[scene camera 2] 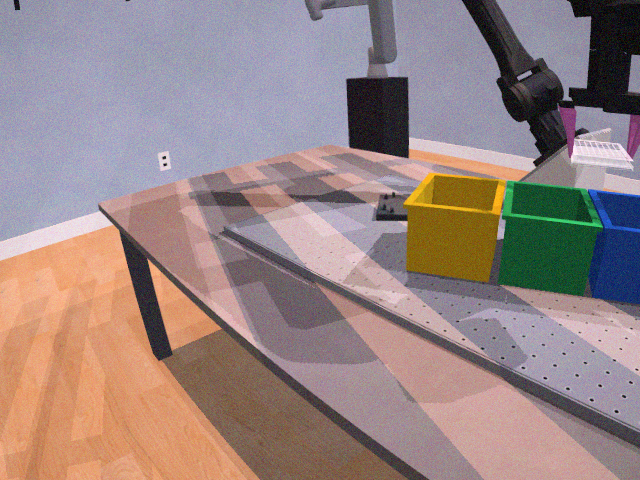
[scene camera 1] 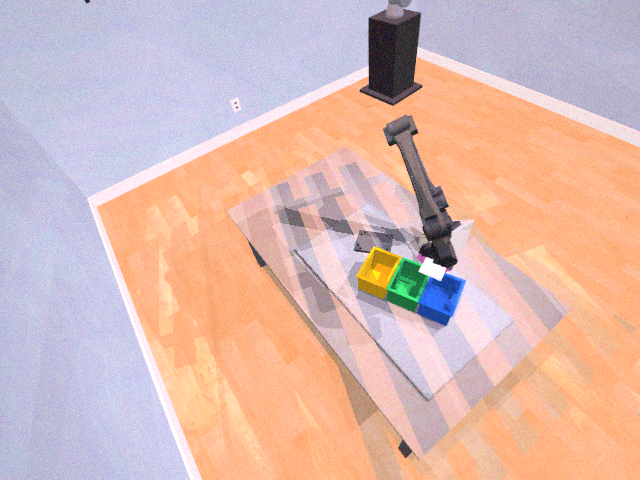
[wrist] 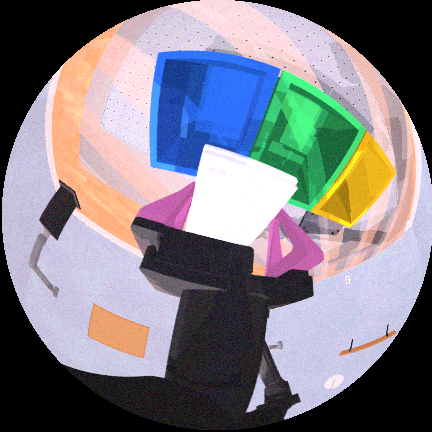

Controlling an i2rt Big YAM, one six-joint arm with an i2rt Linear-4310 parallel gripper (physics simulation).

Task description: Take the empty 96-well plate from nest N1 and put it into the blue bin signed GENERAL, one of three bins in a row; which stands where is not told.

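Frame: origin at the arm's base, x left, y ahead, z down, level; metres.
Seen in the pictures: gripper, fingertip midpoint: (scene camera 2: 599, 160) (scene camera 1: 434, 267) (wrist: 236, 196); arm's base at its link origin: (scene camera 2: 565, 152).
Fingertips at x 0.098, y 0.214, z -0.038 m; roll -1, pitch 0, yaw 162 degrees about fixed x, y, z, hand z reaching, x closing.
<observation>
Offsets run from my fingertips to a thing's top centre. Level surfaces: height alone.
My gripper (scene camera 1: 434, 262) (scene camera 2: 601, 153) (wrist: 236, 196) is shut on the white 96-well plate {dz -0.015, dx -0.005, dy -0.017 m} (scene camera 1: 432, 270) (scene camera 2: 600, 150) (wrist: 240, 202), with a magenta finger at each side. The plate is held roughly level, higher than the bin rims. In the wrist view it covers parts of the near rims of the blue bin (scene camera 1: 433, 311) (scene camera 2: 617, 263) (wrist: 235, 100) and the green bin (scene camera 1: 401, 299) (scene camera 2: 547, 253) (wrist: 300, 120). The blue bin is at the end of the row, beside the green one. No sign is readable. A dark flat nest {dz +0.132, dx -0.324, dy -0.018 m} (scene camera 1: 373, 241) (scene camera 2: 391, 207) (wrist: 320, 223) with small pins stands behind the yellow bin; its label does not show.
The yellow bin (scene camera 1: 370, 287) (scene camera 2: 449, 242) (wrist: 357, 185) stands at the other end of the row, beside the green bin. A pale slanted panel (scene camera 1: 463, 233) (scene camera 2: 553, 167) stands behind the gripper. The bins stand on a perforated board {dz +0.154 m} (scene camera 1: 413, 361) (scene camera 2: 584, 356) on the table.
</observation>
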